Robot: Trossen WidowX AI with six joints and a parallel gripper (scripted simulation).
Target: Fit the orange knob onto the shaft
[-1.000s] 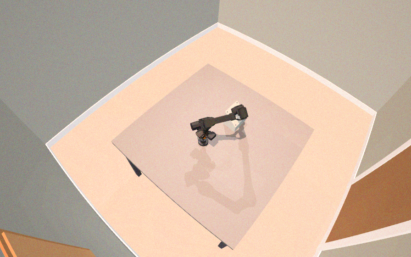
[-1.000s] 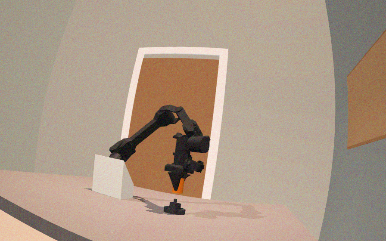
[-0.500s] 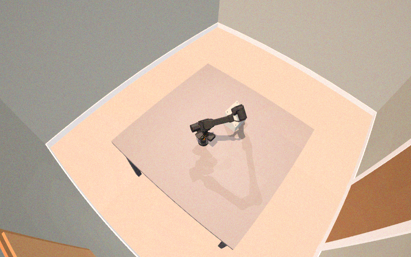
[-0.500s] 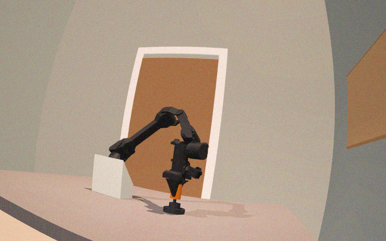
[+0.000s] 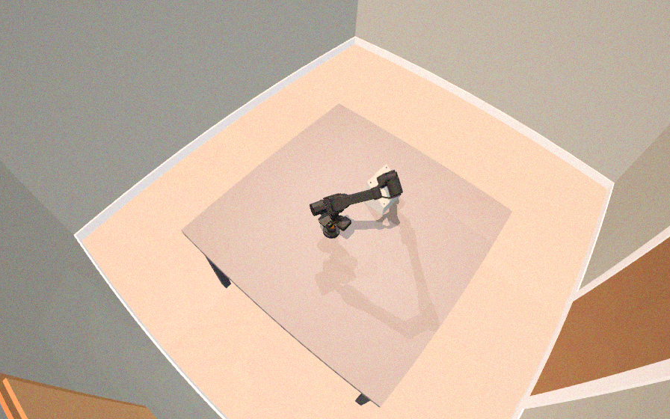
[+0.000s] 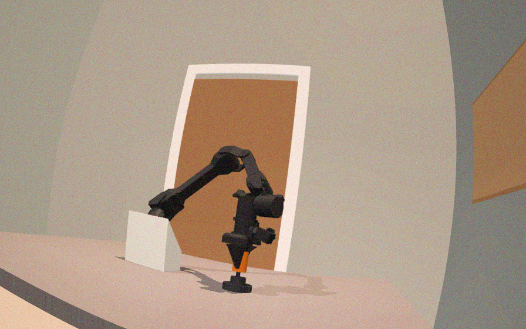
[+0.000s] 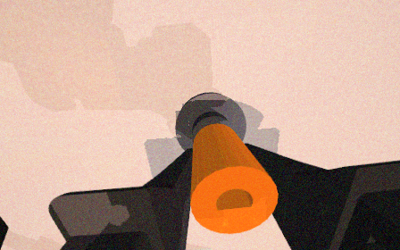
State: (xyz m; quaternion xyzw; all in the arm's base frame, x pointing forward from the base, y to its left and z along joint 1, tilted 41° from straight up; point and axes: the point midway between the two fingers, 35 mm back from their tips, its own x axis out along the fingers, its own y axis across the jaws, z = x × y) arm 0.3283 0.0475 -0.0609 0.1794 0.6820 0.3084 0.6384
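Right now the orange knob is 20 mm above my gripper tip. Also, from my gripper tip: pedestal 40 mm below.
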